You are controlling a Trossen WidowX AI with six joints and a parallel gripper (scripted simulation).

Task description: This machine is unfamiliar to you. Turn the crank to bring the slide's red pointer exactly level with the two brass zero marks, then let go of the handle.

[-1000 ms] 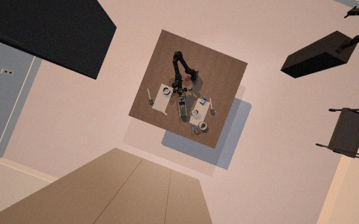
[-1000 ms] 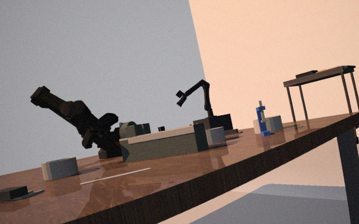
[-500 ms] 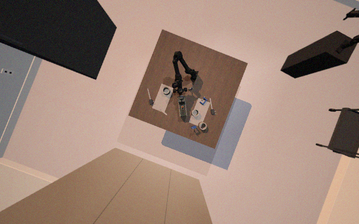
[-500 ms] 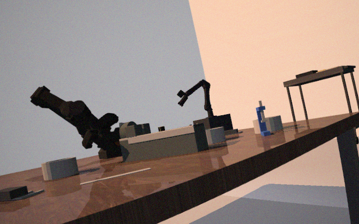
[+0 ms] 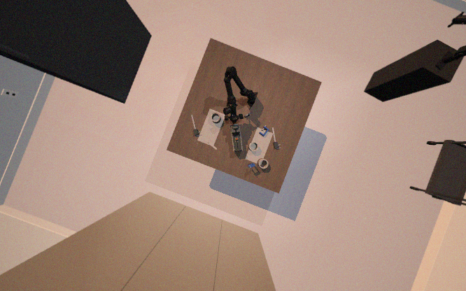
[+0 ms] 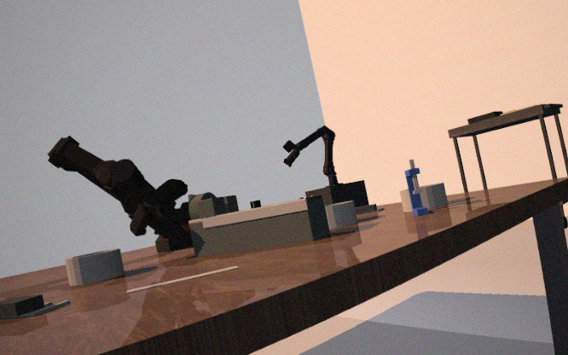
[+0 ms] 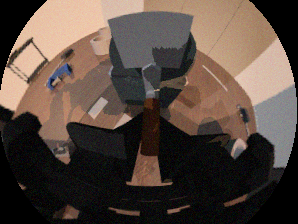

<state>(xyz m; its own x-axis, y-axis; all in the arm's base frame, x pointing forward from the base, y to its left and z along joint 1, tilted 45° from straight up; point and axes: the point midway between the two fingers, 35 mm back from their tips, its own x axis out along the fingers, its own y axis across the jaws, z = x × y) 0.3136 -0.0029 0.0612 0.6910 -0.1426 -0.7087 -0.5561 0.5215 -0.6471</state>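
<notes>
Now: the crank handle 2 cm behind my gripper tip, 1 cm to the right of it and 3 cm above it. Round my gripper tip: red pointer 13 cm ahead, 10 cm to the left, 5 cm above; thin white rod 31 cm ahead, 11 cm to the right, 3 cm below.
</notes>
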